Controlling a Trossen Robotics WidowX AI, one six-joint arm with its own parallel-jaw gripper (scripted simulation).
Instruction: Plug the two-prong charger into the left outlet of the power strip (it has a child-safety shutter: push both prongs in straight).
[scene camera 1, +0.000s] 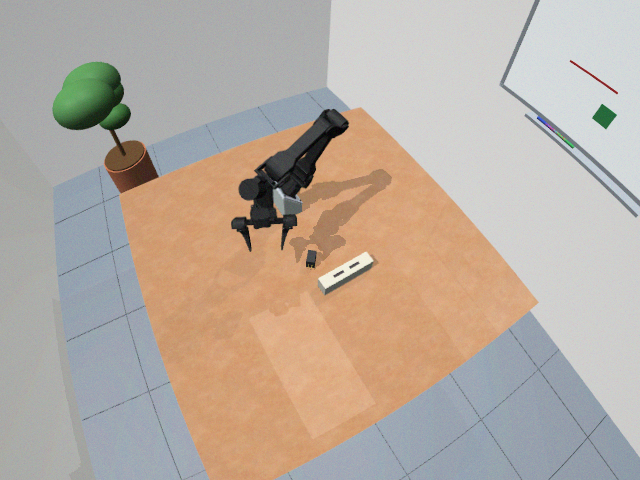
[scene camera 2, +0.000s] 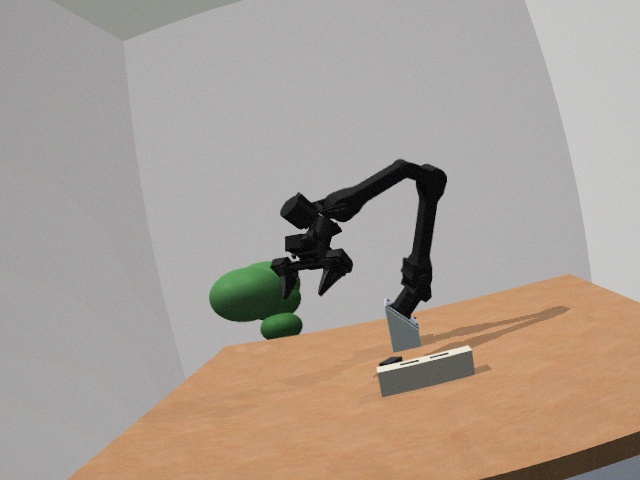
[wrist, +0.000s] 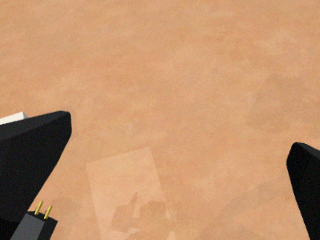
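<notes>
Scene camera 2 shows the gripper (scene camera 2: 301, 297), open and holding nothing. Scene camera 1 shows the gripper (scene camera 1: 266, 250) as well; in the wrist view, the gripper (wrist: 180, 137) is visible too.
</notes>
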